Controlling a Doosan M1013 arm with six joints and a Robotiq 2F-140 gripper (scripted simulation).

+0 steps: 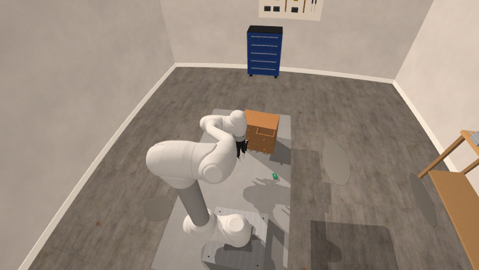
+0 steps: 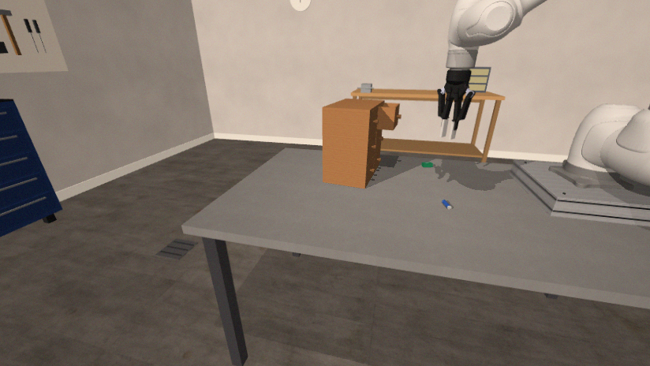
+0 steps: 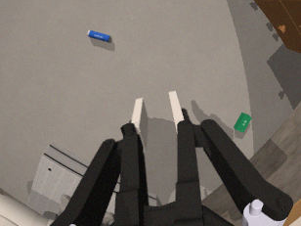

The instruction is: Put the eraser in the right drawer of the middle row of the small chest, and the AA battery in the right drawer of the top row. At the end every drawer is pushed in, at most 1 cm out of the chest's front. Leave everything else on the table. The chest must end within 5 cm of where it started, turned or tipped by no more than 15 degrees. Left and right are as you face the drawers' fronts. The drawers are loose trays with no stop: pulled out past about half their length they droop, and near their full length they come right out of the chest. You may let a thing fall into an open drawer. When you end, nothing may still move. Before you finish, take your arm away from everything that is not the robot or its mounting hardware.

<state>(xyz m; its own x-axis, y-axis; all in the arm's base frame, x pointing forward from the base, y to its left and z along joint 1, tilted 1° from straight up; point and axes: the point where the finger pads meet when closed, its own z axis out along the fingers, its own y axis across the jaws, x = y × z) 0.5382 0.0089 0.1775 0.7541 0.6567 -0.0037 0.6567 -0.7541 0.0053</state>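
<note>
Now: hand 140 mm to the right of the blue AA battery and 240 mm above it.
</note>
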